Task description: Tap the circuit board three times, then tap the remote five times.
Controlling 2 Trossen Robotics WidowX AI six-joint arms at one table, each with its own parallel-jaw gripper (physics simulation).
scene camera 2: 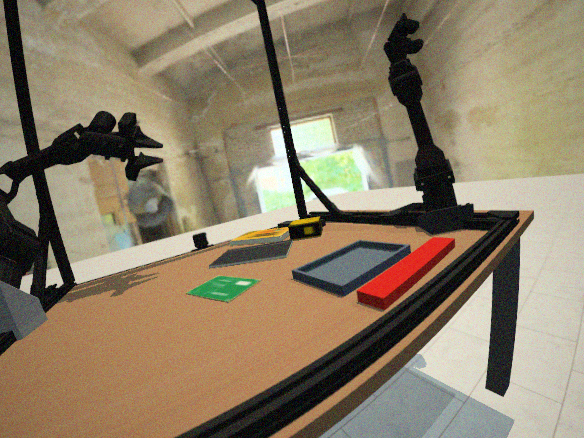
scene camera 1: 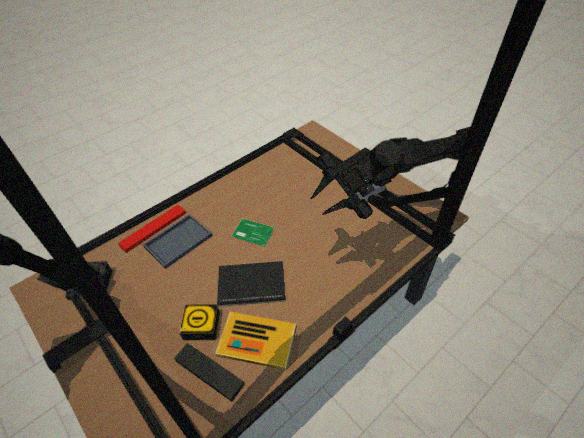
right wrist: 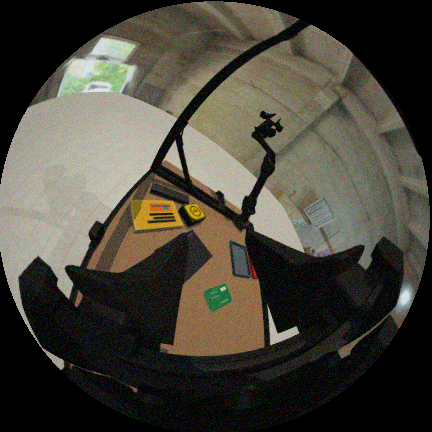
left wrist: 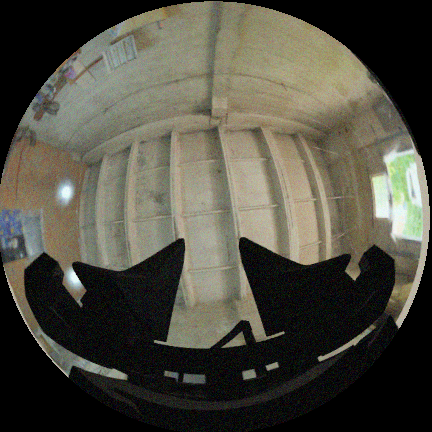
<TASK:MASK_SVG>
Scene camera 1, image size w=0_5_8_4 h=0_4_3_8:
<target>right gripper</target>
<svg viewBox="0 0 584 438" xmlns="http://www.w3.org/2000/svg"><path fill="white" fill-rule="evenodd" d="M316 159L322 168L326 170L322 171L324 176L311 199L316 197L334 178L349 196L348 199L341 200L322 214L325 215L348 207L353 209L360 218L367 219L371 216L373 209L365 199L360 199L356 194L359 191L361 196L364 197L375 190L372 184L368 183L375 177L370 165L360 158L340 173L335 166L338 162L331 152L326 151Z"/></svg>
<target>red bar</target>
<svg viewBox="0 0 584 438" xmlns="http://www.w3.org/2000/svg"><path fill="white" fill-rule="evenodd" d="M186 211L181 206L176 205L120 241L118 245L127 253L186 214Z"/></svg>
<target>black remote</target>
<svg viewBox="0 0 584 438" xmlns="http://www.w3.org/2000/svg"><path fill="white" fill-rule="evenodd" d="M187 343L175 356L175 361L232 402L244 386L244 382Z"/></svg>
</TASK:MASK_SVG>
